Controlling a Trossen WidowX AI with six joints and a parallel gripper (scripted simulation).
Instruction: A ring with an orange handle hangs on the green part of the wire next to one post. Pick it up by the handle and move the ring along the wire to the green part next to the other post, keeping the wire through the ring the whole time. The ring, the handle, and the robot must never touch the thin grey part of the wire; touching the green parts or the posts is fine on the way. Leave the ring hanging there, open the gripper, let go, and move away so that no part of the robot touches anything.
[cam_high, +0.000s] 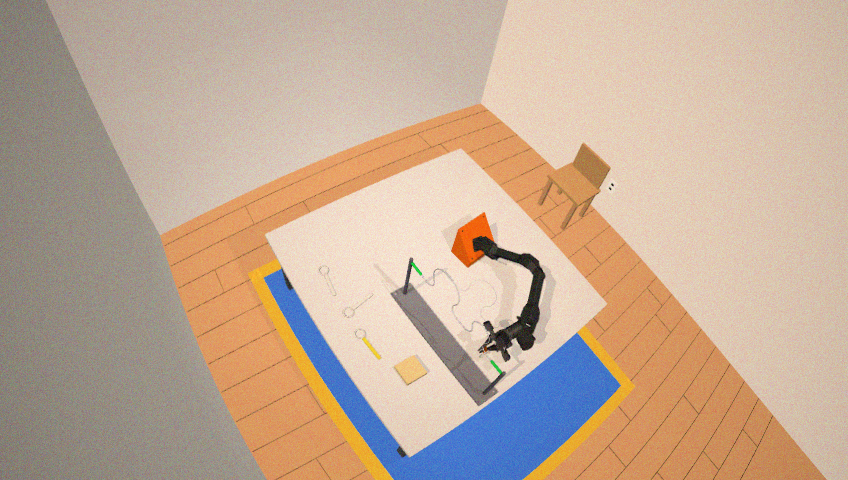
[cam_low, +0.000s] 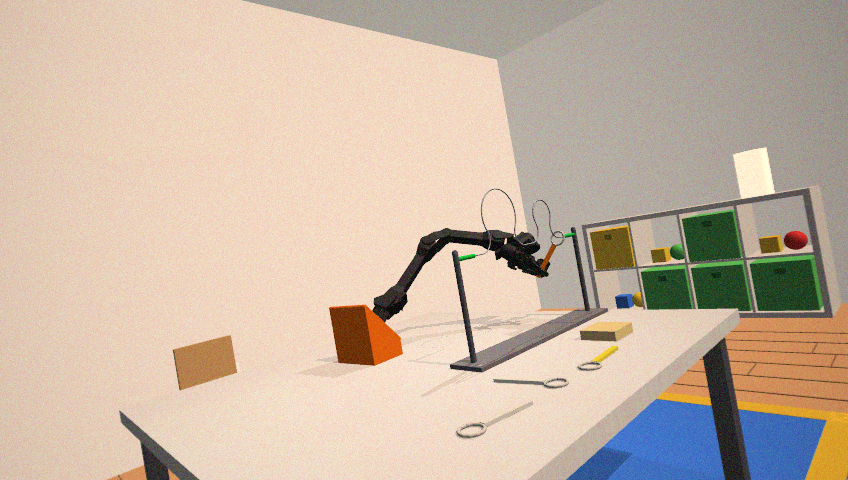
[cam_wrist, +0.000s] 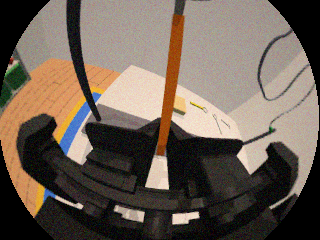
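My gripper tip is now 8 cm below the ring with orange handle, 3 cm to the right of it and 1 cm short of it. Also, from my gripper tip: tan block: 24 cm ahead, 15 cm below, 11 cm to the right; yellow-handled ring: 33 cm ahead, 32 cm to the right, 16 cm below.
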